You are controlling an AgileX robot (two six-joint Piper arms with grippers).
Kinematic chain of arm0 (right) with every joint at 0, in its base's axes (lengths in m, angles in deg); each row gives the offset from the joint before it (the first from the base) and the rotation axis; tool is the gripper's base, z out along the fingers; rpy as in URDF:
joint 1: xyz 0 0 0.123 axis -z
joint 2: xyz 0 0 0 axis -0.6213 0.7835 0
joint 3: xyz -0.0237 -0.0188 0.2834 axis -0.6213 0.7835 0
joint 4: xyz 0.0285 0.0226 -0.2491 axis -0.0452 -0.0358 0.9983
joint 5: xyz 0 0 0 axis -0.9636 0.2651 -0.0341
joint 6: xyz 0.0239 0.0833 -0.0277 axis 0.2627 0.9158 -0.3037
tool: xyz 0 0 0 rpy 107.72 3.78 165.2
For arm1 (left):
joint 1: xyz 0 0 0.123 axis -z
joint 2: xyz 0 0 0 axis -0.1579 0.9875 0
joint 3: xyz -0.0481 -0.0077 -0.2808 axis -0.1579 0.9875 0
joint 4: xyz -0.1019 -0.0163 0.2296 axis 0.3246 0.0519 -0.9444
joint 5: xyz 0 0 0 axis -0.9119 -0.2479 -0.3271
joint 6: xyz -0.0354 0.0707 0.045 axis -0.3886 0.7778 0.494
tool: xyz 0 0 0 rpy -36.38 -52.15 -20.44
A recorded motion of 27 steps. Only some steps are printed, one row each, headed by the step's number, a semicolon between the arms.
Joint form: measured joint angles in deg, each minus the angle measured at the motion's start. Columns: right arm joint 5, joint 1, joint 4, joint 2, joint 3, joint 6; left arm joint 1, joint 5, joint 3, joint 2, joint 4, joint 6.
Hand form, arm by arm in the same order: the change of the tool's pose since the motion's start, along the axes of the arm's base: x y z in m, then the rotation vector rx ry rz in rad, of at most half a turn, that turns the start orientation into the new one. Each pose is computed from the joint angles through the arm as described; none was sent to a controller.
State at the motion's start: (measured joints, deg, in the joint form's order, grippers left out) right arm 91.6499 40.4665 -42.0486 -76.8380 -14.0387 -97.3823; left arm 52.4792 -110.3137 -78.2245 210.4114 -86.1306 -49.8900
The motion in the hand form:
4: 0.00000 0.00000 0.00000 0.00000 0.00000 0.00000; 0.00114 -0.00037 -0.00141 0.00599 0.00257 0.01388
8: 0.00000 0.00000 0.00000 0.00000 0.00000 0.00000; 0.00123 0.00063 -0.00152 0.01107 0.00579 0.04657
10: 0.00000 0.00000 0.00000 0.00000 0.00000 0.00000; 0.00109 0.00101 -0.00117 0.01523 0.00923 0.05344
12: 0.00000 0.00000 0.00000 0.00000 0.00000 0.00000; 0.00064 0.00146 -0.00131 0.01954 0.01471 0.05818
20: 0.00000 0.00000 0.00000 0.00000 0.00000 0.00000; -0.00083 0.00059 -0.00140 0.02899 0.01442 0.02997
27: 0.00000 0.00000 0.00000 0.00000 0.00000 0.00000; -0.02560 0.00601 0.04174 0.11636 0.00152 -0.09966
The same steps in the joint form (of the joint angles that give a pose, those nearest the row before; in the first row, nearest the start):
4: 0.00 0.00 0.00 0.00 0.00 0.00; 0.00 -0.39 -0.45 0.43 -0.39 -0.96
8: 0.00 0.00 0.00 0.00 0.00 0.00; 0.00 -0.81 -0.45 0.43 -0.98 -3.10
10: 0.00 0.00 0.00 0.00 0.00 0.00; 0.00 -1.24 -0.56 0.43 -1.11 -3.53
12: 0.00 0.00 0.00 0.00 0.00 0.00; 0.00 -1.64 -0.55 0.43 -1.11 -3.79
20: 0.00 0.00 0.00 0.00 0.00 0.00; 0.23 -1.96 -0.56 0.43 -1.21 -2.40
27: 0.00 0.00 0.00 0.00 0.00 0.00; 2.66 -10.65 -0.35 -5.68 -4.24 2.36

